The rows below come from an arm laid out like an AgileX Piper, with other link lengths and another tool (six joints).
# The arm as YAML. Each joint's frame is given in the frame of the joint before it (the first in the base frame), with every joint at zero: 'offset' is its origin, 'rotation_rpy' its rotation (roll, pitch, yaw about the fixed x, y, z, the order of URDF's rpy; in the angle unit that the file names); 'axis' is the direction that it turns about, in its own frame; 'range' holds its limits. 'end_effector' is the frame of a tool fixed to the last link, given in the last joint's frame.
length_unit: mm
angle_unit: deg
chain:
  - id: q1
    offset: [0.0, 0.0, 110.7]
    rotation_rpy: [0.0, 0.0, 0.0]
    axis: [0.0, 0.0, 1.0]
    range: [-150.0, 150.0]
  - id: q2
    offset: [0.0, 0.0, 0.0]
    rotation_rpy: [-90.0, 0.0, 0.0]
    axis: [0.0, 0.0, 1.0]
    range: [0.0, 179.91]
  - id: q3
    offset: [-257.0, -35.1, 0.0]
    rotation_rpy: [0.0, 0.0, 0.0]
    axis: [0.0, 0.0, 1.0]
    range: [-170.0, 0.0]
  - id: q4
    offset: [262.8, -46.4, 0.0]
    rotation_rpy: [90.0, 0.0, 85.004]
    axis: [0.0, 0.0, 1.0]
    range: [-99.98, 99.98]
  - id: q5
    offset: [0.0, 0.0, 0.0]
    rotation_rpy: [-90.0, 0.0, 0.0]
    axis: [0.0, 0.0, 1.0]
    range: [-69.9, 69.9]
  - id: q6
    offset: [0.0, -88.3, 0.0]
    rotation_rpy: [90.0, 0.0, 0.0]
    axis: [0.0, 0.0, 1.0]
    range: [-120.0, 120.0]
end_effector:
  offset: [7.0, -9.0, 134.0]
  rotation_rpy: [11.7, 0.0, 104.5]
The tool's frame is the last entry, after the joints.
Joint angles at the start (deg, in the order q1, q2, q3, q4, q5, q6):
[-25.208, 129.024, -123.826, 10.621, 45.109, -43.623]
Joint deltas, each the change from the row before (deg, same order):
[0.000, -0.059, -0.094, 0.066, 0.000, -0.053]
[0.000, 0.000, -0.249, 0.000, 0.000, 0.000]
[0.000, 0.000, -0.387, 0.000, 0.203, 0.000]
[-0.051, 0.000, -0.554, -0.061, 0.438, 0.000]
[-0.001, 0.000, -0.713, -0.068, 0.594, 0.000]
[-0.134, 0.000, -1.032, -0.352, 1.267, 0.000]
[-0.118, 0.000, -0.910, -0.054, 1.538, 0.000]
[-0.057, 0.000, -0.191, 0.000, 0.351, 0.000]
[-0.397, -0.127, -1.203, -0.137, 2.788, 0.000]
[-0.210, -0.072, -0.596, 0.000, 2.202, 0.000]
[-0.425, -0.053, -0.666, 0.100, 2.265, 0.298]
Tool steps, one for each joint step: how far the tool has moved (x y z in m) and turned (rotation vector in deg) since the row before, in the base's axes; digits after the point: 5 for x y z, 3 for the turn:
[0.00024, 0.00009, 0.00135, -0.042, -0.157, 0.037]
[0.00052, -0.00024, 0.00184, -0.106, -0.225, 0.000]
[0.00034, -0.00005, 0.00231, -0.080, -0.170, 0.038]
[-0.00016, -0.00047, 0.00289, -0.109, -0.085, 0.029]
[-0.00002, 0.00011, 0.00364, -0.119, -0.087, 0.106]
[-0.00188, -0.00112, 0.00406, -0.235, 0.348, 0.080]
[-0.00239, 0.00035, 0.00251, 0.197, 0.575, 0.150]
[-0.00070, -0.00016, 0.00045, 0.063, 0.141, 0.005]
[-0.00634, -0.00073, 0.00265, 0.457, 1.351, 0.078]
[-0.00518, 0.00108, -0.00065, 0.626, 1.364, 0.171]
[-0.00615, -0.00055, -0.00041, 0.914, 1.281, -0.243]

